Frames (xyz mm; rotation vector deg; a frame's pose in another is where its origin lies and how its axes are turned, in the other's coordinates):
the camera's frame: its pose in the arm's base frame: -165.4 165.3 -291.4 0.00 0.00 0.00
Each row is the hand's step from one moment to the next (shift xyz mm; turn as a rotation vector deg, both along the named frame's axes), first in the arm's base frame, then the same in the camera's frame.
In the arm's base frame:
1: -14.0 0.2 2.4 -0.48 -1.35 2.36
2: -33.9 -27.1 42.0 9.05 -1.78 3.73
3: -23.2 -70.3 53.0 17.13 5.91 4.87
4: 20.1 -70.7 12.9 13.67 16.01 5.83
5: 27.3 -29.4 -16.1 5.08 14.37 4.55
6: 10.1 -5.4 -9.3 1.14 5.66 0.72
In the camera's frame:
1: -14.0 0.2 2.4 -0.48 -1.35 2.36
2: -33.9 -27.1 42.0 9.05 -1.78 3.73
3: -23.2 -70.3 53.0 17.13 5.91 4.87
4: 20.1 -70.7 12.9 13.67 16.01 5.83
5: 27.3 -29.4 -16.1 5.08 14.37 4.55
6: 10.1 -5.4 -9.3 1.14 5.66 0.72

